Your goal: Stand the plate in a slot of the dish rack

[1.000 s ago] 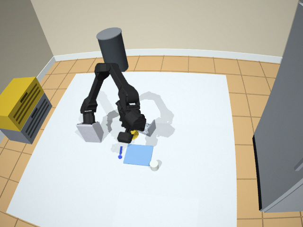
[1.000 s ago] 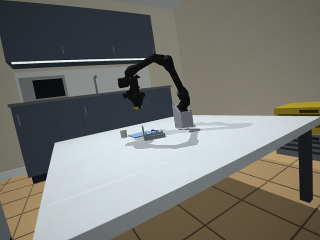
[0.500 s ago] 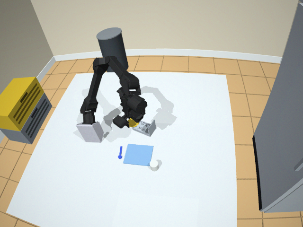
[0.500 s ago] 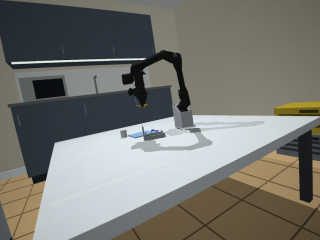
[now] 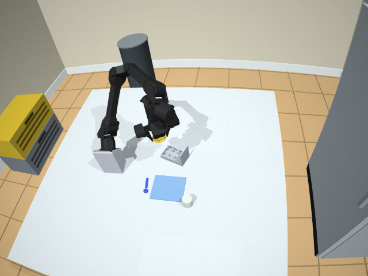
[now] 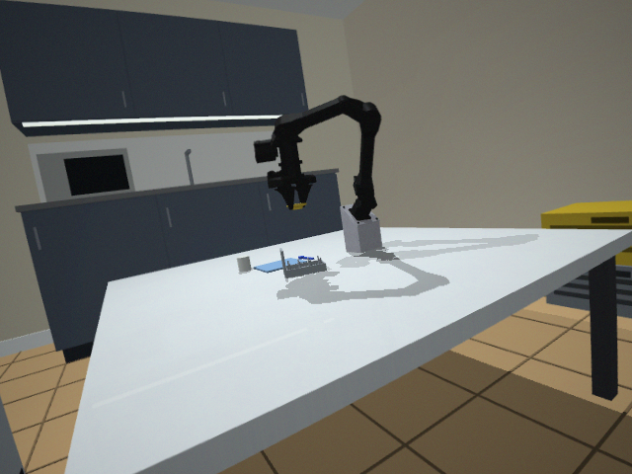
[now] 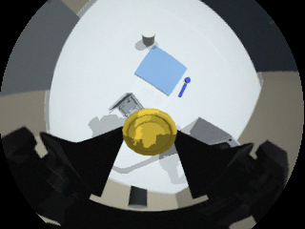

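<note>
Right now my gripper tip is 17 cm above the grey dish rack, 5 cm to the right of it and 3 cm short of it. Also, from my gripper tip: yellow plate 1 cm above; light blue mat 19 cm below, 14 cm to the right, 3 cm ahead; blue utensil 19 cm below, 14 cm to the right, 7 cm behind.
</note>
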